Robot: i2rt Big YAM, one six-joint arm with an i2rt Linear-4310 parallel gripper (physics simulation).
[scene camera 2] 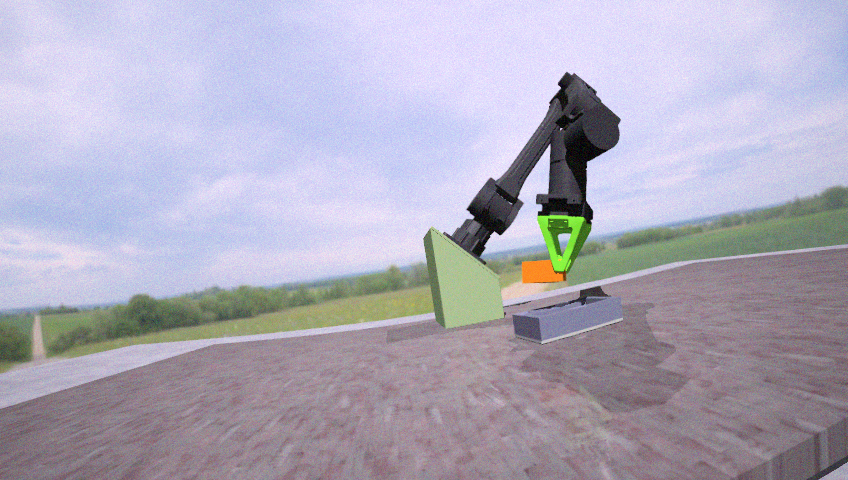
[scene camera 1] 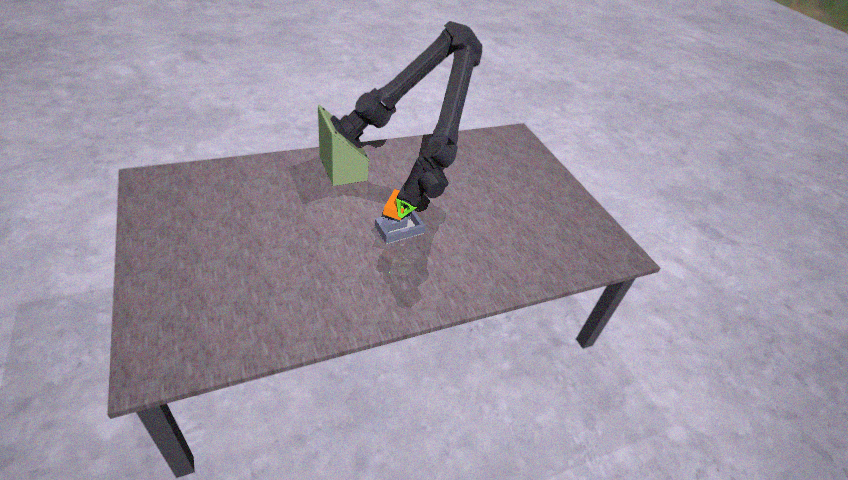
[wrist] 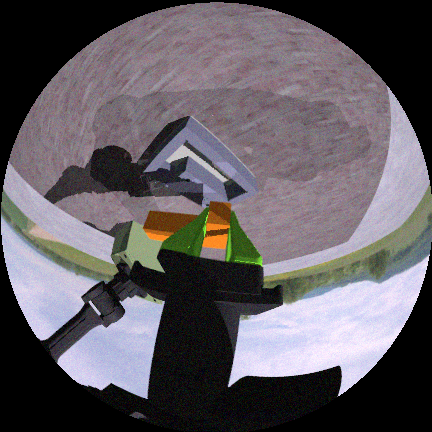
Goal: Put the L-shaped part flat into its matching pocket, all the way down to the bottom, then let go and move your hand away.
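Where they show: gripper, fingertip midpoint: (scene camera 2: 561,272) (scene camera 1: 401,215) (wrist: 219,212); arm's base at its link origin: (scene camera 2: 459,254) (scene camera 1: 344,133).
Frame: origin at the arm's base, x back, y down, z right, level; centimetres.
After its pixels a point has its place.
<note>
The orange L-shaped part (scene camera 1: 390,204) {x -34.7, y 4.7, z -5.6 cm} (scene camera 2: 537,271) {x -37.0, y 6.1, z -5.0 cm} (wrist: 217,241) {x -36.0, y 4.7, z -5.5 cm} is between the green fingers of my gripper (scene camera 1: 403,211) {x -38.0, y 6.8, z -8.2 cm} (scene camera 2: 561,268) {x -38.0, y 6.8, z -8.2 cm} (wrist: 219,212) {x -38.0, y 6.8, z -8.2 cm}, which is shut on it. One arm of the part reaches out to the left of the fingers in the wrist view. The blue-grey block with the pocket (scene camera 1: 404,234) {x -40.6, y 13.2, z -9.1 cm} (scene camera 2: 571,321) {x -40.8, y 13.5, z -7.5 cm} (wrist: 220,144) {x -40.3, y 14.5, z -11.3 cm} sits on the table. In scene camera 2 a gap shows between the part and the block's top, so the part hangs above it, about level. The pocket's pale floor shows in the wrist view; part of the block is hidden behind the part and fingers.
The brown table (scene camera 1: 238,267) {x -39.6, y 15.6, z 41.8 cm} (scene camera 2: 297,404) {x -51.1, y 15.6, z 26.2 cm} (wrist: 225,60) {x -47.0, y 15.6, z -20.3 cm} bears the block. A light green wedge-shaped mount (scene camera 1: 349,167) {x -8.5, y 8.4, z 0.5 cm} (scene camera 2: 467,291) {x -8.6, y 8.4, z 0.8 cm} (wrist: 137,245) {x -8.4, y 9.1, z -3.3 cm} stands behind the block and carries the arm's base. The arm arches high from it to the gripper.
</note>
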